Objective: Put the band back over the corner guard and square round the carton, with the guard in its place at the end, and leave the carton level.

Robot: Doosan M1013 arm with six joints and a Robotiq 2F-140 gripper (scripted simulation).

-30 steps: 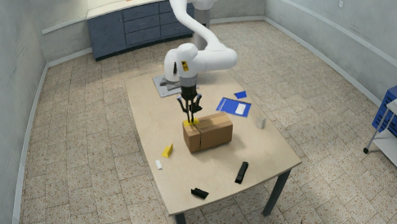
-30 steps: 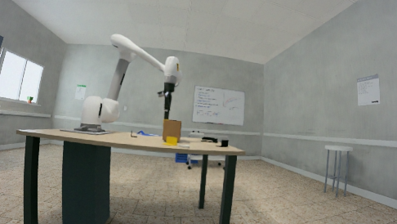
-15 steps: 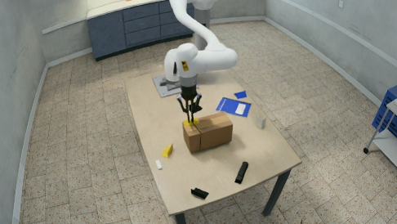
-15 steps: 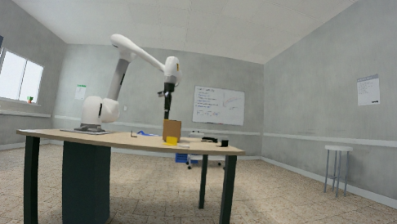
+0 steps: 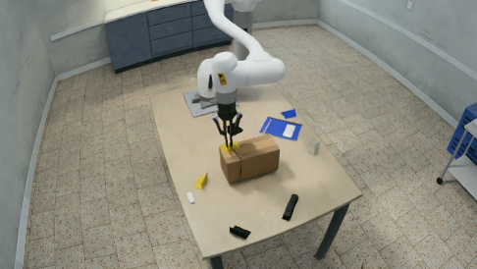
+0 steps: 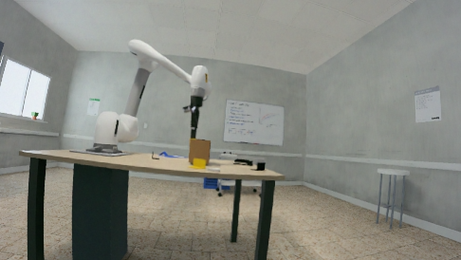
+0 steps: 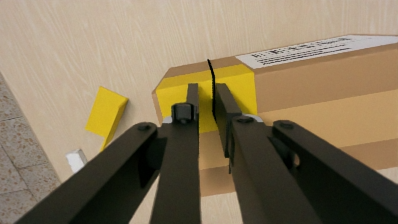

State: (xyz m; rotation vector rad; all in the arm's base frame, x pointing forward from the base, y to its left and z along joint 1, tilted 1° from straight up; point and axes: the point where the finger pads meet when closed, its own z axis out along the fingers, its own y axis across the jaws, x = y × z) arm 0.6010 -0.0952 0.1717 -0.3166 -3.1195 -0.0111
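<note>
My gripper is now 110 mm above the brown carton, 80 mm to the right of it and 50 mm short of it. From my hand the other things lie so: white block 240 mm to the right, 180 mm below, 120 mm ahead; then blue folder 360 mm to the left, 180 mm below, 170 mm behind.
</note>
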